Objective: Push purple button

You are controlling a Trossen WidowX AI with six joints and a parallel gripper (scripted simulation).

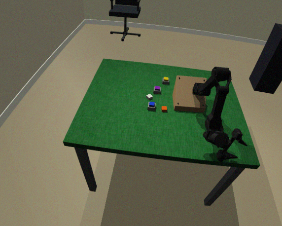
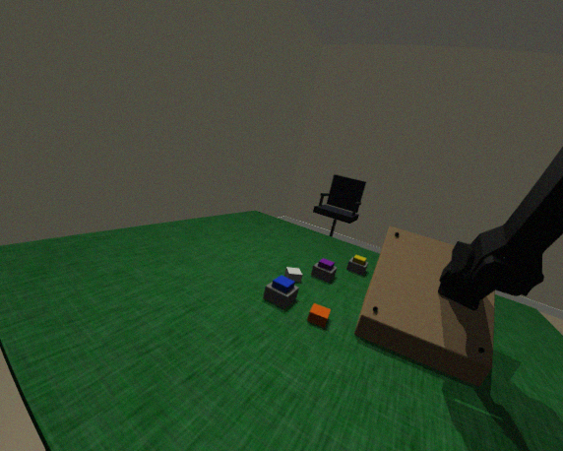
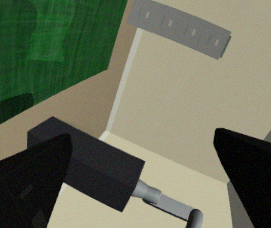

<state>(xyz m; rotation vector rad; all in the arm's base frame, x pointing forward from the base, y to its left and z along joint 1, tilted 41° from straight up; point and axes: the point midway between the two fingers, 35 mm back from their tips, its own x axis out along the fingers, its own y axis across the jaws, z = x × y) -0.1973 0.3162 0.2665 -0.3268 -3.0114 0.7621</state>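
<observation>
My gripper tip is now 490 mm short of the purple button, 480 mm to the left of it and 50 mm above it. From my gripper tip the other things lie so: orange block (430 mm ahead, 300 mm to the right, 70 mm below); blue button (510 mm ahead, 310 mm to the right, 50 mm below); white block (540 mm ahead, 400 mm to the right, 70 mm below).
</observation>
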